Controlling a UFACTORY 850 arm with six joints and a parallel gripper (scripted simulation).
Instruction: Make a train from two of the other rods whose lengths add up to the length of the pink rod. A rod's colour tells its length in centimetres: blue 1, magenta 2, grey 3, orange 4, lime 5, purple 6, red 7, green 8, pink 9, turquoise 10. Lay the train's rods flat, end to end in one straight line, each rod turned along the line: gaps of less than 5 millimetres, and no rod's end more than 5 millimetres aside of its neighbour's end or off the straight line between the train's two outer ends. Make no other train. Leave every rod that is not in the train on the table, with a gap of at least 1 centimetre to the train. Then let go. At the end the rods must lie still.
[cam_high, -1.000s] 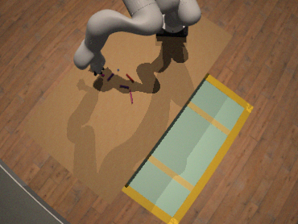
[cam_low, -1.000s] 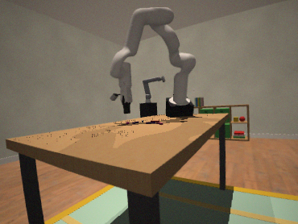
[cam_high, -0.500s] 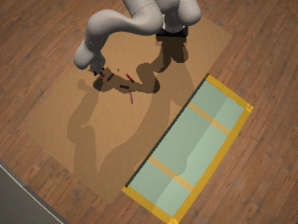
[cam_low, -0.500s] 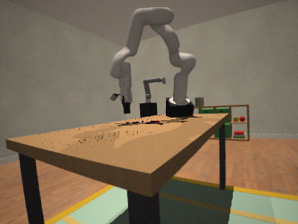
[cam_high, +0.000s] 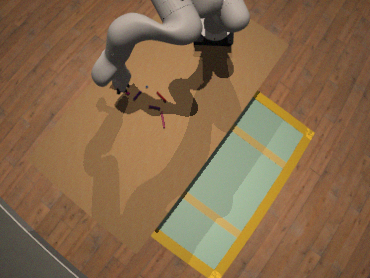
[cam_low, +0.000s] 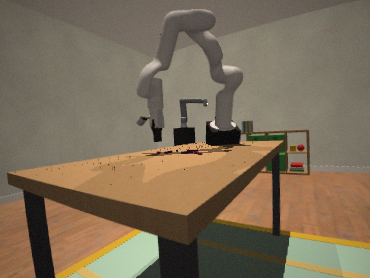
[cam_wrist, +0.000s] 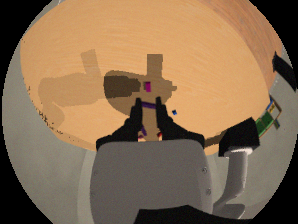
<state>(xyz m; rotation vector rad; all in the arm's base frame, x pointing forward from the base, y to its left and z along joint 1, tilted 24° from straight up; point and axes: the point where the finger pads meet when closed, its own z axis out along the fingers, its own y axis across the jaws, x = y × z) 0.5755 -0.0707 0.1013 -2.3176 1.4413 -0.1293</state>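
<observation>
My gripper is now 8 cm above the magenta rod. The rest, counted from my hand: red rod: 14 cm to the left, 12 cm behind, 8 cm below; tiny blue rod: 10 cm behind, 8 cm below, 4 cm to the left; pink rod: 24 cm to the left, 8 cm below, 5 cm behind.
</observation>
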